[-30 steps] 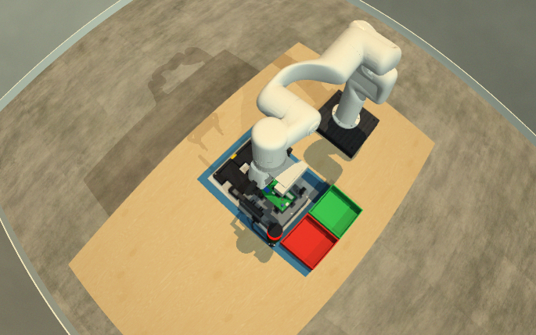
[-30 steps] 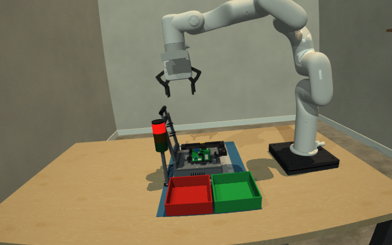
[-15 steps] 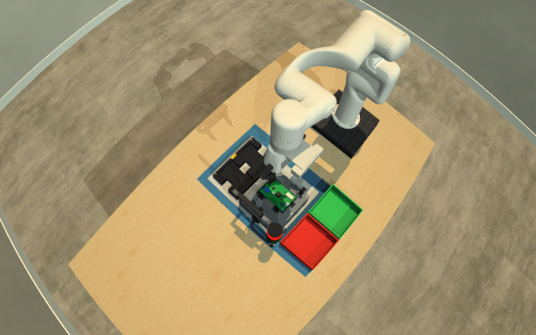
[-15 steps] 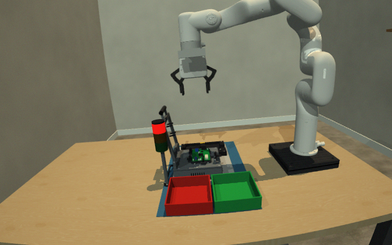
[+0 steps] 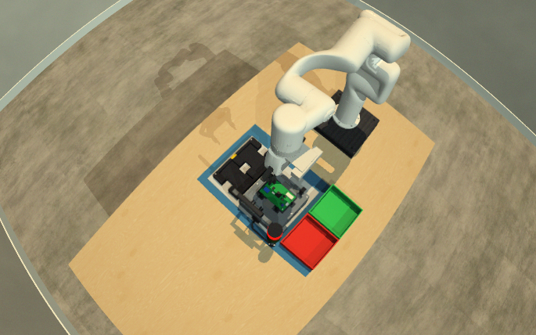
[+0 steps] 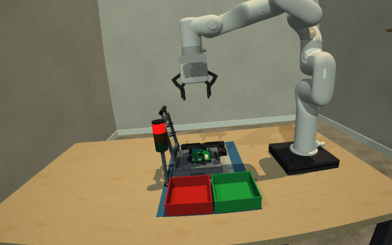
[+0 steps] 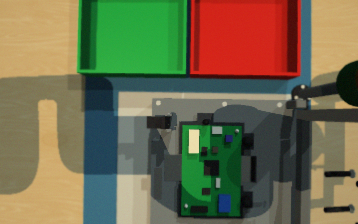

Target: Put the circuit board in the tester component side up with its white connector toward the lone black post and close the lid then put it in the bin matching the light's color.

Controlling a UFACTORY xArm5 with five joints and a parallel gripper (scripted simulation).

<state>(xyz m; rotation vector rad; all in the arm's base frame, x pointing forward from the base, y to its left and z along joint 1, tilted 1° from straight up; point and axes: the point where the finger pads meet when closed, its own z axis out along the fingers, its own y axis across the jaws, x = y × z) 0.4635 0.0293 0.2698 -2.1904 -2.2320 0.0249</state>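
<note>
My gripper is now 24 cm above the green circuit board. Round my hand: green bin 11 cm behind, 20 cm to the left, 30 cm below; then tester lid 12 cm ahead, 13 cm below; then red bin 4 cm ahead, 20 cm to the left, 30 cm below.
</note>
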